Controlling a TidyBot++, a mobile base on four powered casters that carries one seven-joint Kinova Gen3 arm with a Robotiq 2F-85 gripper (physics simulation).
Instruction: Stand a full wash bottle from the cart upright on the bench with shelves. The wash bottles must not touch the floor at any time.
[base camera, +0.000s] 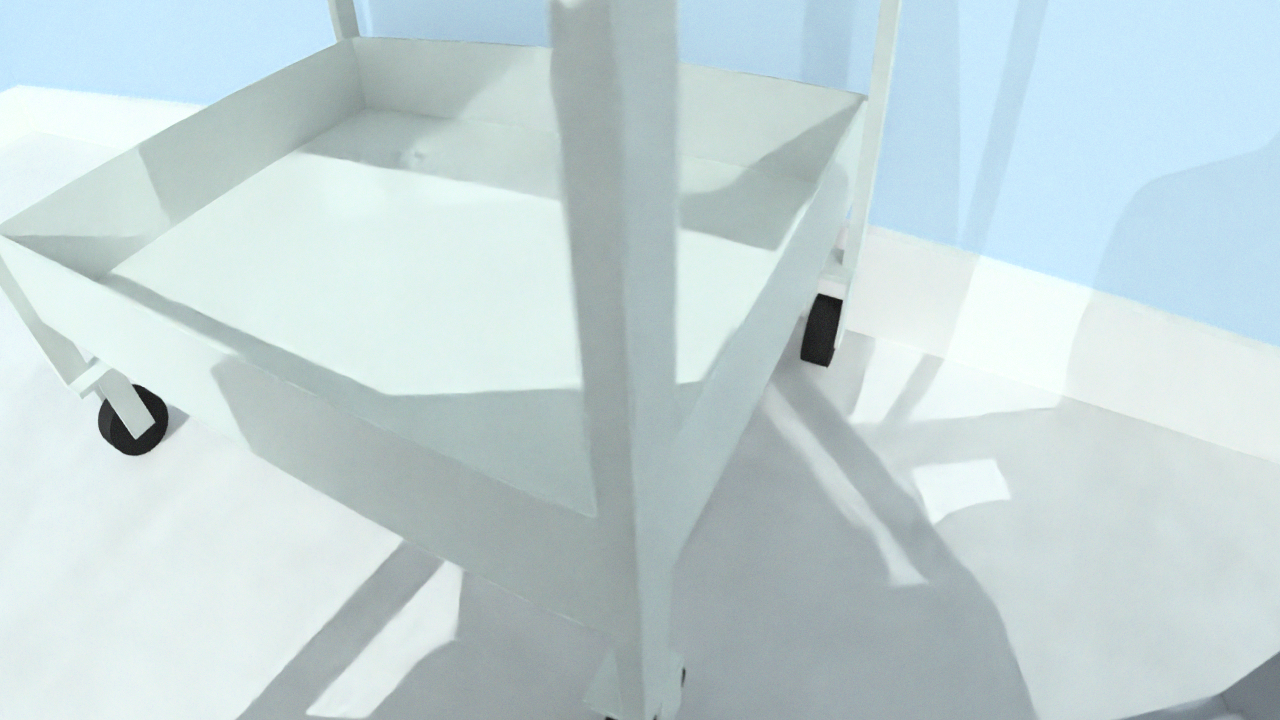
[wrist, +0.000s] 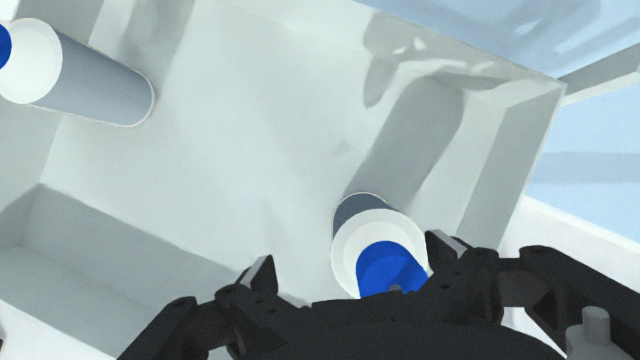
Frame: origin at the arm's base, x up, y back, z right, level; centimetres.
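Seen in the pictures: gripper, between the fingertips: (wrist: 350, 259).
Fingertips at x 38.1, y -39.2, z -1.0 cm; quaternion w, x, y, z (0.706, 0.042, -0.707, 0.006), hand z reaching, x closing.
Note:
Pixels of each thing's middle, then the offset from my fingertips to it. "pt": a spot on its surface instead.
- second wash bottle, middle of its body: (wrist: 32, 65) dx -2.8, dy -15.5, dz -21.5 cm
- cart's upper tray, a spot on its surface: (wrist: 517, 150) pt dx -7.2, dy -5.1, dz +14.6 cm
- cart's corner post, a spot on its surface: (base camera: 640, 268) pt dx -49.3, dy +20.5, dz +2.1 cm
A wash bottle (wrist: 382, 225) with a white shoulder, blue cap and grey-blue body stands upright in the cart's upper tray, in the wrist view. My gripper (wrist: 350, 259) is open. The bottle shows between the fingertips, closer to the right finger, and the gripper body hides part of its cap. A gap separates it from the left finger. A second wash bottle (wrist: 102, 85) stands at the upper left, with its cap cut off by the view's edge. How full the bottles are I cannot tell. The bench with shelves does not show.
The cart's upper tray (wrist: 517, 150) has raised walls around the bottles. In the base camera view, the cart's corner post (base camera: 640, 268) rises close in front of its lower tray (base camera: 429, 268). Black casters (base camera: 133, 420) stand on the floor. A blue wall (base camera: 1118, 134) is behind the cart.

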